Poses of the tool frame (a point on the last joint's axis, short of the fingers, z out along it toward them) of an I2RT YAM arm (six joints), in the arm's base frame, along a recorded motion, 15 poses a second.
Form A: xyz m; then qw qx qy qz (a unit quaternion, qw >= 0).
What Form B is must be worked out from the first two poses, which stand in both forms.
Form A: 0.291, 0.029, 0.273, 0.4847, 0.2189, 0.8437, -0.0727
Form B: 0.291, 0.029, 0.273, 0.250, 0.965, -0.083, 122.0
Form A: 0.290, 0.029, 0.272, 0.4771, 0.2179, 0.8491, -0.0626
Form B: 0.290, 0.029, 0.272, 0.248, 0.966, -0.071, 123.0
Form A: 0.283, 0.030, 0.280, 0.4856, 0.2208, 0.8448, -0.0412
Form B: 0.283, 0.030, 0.280, 0.253, 0.966, -0.047, 121.9
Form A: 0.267, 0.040, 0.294, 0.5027, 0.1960, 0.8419, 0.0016
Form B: 0.267, 0.040, 0.294, 0.227, 0.974, 0.002, 119.6
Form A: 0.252, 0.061, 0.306, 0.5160, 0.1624, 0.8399, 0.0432
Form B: 0.252, 0.061, 0.306, 0.190, 0.981, 0.050, 117.9
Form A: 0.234, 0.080, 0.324, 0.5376, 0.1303, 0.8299, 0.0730
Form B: 0.234, 0.080, 0.324, 0.155, 0.984, 0.087, 115.0
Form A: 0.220, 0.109, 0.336, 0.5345, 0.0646, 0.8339, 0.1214
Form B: 0.220, 0.109, 0.336, 0.076, 0.987, 0.144, 115.4
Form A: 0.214, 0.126, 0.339, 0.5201, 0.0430, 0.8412, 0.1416
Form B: 0.214, 0.126, 0.339, 0.050, 0.985, 0.166, 117.3
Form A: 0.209, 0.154, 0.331, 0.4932, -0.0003, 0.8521, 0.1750
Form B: 0.209, 0.154, 0.331, 0.000, 0.980, 0.201, 120.9
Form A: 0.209, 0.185, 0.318, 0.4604, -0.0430, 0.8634, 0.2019
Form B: 0.209, 0.185, 0.318, -0.048, 0.973, 0.227, 125.2
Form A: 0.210, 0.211, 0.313, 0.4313, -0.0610, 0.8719, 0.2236
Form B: 0.210, 0.211, 0.313, -0.068, 0.966, 0.248, 128.9
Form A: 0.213, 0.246, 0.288, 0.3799, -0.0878, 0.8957, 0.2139
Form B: 0.213, 0.246, 0.288, -0.095, 0.968, 0.231, 135.3
